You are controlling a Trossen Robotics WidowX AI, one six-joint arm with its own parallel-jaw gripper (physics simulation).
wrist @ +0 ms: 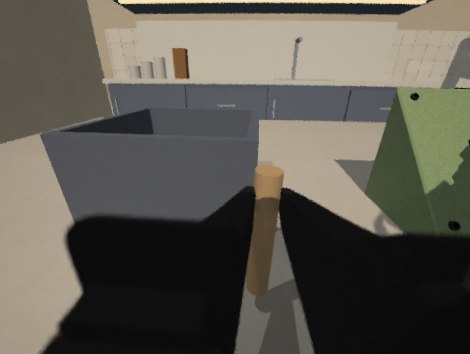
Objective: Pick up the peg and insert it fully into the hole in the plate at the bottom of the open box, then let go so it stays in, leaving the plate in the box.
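Places are measured from the arm's base along level axes (x ahead, y left, z up), in metres.
Where they show: gripper, fingertip midpoint: (266, 195).
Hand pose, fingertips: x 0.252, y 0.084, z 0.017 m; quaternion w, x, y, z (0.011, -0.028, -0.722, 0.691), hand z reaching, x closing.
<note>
Each offset is from my fingertips to the top centre of the thing. Level surfaces: height alone.
A tan wooden peg {dx +0.001, dy +0.002, dz +0.015 m} (265, 230) stands nearly upright between the dark fingertips of my gripper (266, 195), which is shut on it. The peg's top end sticks up a little above the fingertips and its lower end shows between the fingers. The open dark grey box {dx +0.082, dy -0.167, dz +0.011 m} (160, 175) stands to the left, beyond the left finger, and its right wall is close to the peg in the view. I see the box from a low angle, over its near wall. The plate and its hole are hidden behind that wall.
A green block-like object (440, 145) with dark round holes stands at the right, beyond the right finger. A light floor or table surface {dz -0.086 m} (305, 140) shows between the box and the green object. Blue-grey cabinets (225, 97) with a counter and tap are far behind.
</note>
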